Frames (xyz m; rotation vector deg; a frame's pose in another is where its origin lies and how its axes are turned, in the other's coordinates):
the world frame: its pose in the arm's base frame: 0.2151 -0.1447 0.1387 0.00 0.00 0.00
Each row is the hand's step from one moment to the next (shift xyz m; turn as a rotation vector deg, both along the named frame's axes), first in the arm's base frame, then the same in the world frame.
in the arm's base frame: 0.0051 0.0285 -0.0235 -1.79 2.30 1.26
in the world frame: 0.0051 0.0285 -0.0235 -1.79 2.30 1.26
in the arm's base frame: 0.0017 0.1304 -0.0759 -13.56 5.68 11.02
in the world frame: 0.0017 0.1304 -0.0759 -13.56 5.68 11.02
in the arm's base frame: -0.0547 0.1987 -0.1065 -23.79 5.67 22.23
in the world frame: -0.0547 0.1987 -0.1065 -23.79 5.67 22.23
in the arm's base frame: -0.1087 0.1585 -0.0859 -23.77 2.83 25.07
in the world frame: -0.1087 0.1585 -0.0859 -23.77 2.83 25.07
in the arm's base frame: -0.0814 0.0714 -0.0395 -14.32 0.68 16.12
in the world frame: -0.0814 0.0714 -0.0395 -14.32 0.68 16.12
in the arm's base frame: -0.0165 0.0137 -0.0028 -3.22 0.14 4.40
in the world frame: -0.0165 0.0137 -0.0028 -3.22 0.14 4.40
